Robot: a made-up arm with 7 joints. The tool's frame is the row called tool. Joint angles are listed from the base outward. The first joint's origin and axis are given. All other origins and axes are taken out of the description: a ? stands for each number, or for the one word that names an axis. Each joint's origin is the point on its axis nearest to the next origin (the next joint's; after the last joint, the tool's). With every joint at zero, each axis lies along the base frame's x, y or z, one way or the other. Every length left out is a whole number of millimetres.
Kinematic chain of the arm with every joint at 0, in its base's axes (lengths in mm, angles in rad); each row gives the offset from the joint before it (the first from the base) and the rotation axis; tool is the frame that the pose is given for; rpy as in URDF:
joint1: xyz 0 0 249 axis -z
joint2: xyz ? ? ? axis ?
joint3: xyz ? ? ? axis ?
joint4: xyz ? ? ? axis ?
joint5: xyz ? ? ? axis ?
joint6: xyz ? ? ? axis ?
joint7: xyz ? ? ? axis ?
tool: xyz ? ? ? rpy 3.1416 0 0
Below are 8 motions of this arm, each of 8 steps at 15 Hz.
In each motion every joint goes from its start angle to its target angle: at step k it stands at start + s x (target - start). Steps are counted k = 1, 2, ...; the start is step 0. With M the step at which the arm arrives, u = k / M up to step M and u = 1 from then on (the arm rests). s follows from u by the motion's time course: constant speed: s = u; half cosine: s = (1 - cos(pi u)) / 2; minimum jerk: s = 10 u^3 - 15 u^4 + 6 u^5.
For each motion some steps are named. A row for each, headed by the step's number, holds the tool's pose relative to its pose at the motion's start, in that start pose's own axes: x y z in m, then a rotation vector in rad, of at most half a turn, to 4 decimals.
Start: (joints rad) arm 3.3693 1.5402 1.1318 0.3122 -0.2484 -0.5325 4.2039
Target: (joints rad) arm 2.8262 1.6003 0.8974 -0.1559 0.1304 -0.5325 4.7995
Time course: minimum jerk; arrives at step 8
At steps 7, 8:
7: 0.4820 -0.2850 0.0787 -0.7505 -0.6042 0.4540
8: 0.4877 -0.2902 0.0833 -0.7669 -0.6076 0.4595

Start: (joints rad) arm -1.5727 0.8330 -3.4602 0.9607 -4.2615 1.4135 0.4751
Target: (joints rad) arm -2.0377 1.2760 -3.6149 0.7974 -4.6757 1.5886 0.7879
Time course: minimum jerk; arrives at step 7
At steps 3, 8:
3: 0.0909 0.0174 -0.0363 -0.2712 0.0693 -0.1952
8: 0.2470 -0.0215 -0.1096 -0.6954 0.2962 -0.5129

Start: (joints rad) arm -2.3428 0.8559 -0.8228 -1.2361 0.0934 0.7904 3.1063
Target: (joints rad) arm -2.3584 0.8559 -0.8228 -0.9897 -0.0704 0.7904 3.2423
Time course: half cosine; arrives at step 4
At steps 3, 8:
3: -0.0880 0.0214 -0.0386 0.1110 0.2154 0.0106
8: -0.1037 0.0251 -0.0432 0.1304 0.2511 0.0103

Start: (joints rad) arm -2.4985 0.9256 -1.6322 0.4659 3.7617 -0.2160 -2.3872
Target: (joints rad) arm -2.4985 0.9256 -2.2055 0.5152 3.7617 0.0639 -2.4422
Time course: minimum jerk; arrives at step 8
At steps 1, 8:
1: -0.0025 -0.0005 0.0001 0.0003 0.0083 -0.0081
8: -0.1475 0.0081 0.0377 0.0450 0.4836 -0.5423

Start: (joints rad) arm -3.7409 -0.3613 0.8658 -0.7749 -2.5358 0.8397 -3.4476
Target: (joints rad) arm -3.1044 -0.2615 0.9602 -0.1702 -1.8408 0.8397 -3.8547
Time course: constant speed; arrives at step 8
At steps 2, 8:
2: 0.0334 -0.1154 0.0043 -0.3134 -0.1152 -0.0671
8: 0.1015 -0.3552 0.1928 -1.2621 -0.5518 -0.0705

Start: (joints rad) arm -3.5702 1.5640 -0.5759 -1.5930 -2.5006 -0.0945 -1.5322
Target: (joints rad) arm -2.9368 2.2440 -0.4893 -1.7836 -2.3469 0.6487 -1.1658
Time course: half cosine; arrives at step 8
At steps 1, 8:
1: 0.0068 -0.0011 0.0020 0.0296 -0.0005 0.0542
8: 0.1674 -0.0167 0.1034 0.6773 0.1791 1.3393

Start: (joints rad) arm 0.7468 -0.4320 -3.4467 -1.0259 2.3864 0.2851 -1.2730
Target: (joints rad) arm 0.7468 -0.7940 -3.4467 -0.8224 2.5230 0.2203 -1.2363
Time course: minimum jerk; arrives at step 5
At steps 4, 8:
4: 0.1800 -0.1729 0.1729 -0.4966 -0.1681 0.3311
8: 0.1910 -0.1801 0.1872 -0.5284 -0.1774 0.3499

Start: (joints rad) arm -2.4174 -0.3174 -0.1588 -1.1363 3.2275 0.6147 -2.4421
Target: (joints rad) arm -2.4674 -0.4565 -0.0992 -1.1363 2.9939 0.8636 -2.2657
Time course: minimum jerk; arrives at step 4
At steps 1, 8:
1: -0.0056 0.0074 -0.0066 0.0368 0.0215 -0.0015
8: -0.0500 0.0775 -0.0510 0.3746 0.1730 -0.0055

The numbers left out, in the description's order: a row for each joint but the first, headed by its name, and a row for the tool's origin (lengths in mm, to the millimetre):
joint2: xyz 0 -9 0, axis +y
joint3: xyz 0 0 289, axis -z
joint4: xyz 0 -9 0, axis +y
joint5: xyz 0 0 321, axis -z
joint6: xyz 0 -1 0, axis +y
joint7: xyz 0 0 148, axis -z
tool: xyz 0 0 0

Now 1 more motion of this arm.
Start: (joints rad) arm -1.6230 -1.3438 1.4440 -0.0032 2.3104 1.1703 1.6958
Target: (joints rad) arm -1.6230 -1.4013 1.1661 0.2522 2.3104 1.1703 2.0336
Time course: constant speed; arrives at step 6
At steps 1, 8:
1: -0.0210 0.0074 0.0051 0.0298 0.0530 0.0715
8: -0.1092 0.0408 0.0525 0.2378 0.2803 0.3987

